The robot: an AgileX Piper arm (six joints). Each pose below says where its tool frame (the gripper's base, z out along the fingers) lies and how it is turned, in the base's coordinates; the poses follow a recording.
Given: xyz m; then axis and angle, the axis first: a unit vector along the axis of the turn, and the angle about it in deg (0 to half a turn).
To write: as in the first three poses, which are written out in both.
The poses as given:
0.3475 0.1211 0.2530 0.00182 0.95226 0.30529 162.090
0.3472 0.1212 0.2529 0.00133 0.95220 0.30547 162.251
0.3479 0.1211 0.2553 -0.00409 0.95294 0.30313 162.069
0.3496 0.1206 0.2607 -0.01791 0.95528 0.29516 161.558
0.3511 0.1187 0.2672 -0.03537 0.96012 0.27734 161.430
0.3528 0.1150 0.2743 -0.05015 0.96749 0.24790 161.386
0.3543 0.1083 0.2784 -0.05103 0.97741 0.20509 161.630
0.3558 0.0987 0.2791 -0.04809 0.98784 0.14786 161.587
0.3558 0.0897 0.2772 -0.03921 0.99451 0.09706 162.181
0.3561 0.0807 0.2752 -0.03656 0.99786 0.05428 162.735
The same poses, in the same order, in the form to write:
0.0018 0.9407 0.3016 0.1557 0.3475 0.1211 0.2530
0.0013 0.9408 0.3018 0.1543 0.3472 0.1212 0.2529
-0.0040 0.9413 0.2994 0.1558 0.3479 0.1211 0.2553
-0.0177 0.9429 0.2913 0.1602 0.3496 0.1206 0.2607
-0.0349 0.9475 0.2737 0.1613 0.3511 0.1187 0.2672
-0.0495 0.9548 0.2446 0.1617 0.3528 0.1150 0.2743
-0.0504 0.9649 0.2025 0.1596 0.3543 0.1083 0.2784
-0.0475 0.9751 0.1460 0.1600 0.3558 0.0987 0.2791
-0.0387 0.9825 0.0959 0.1549 0.3558 0.0897 0.2772
-0.0361 0.9866 0.0537 0.1501 0.3561 0.0807 0.2752

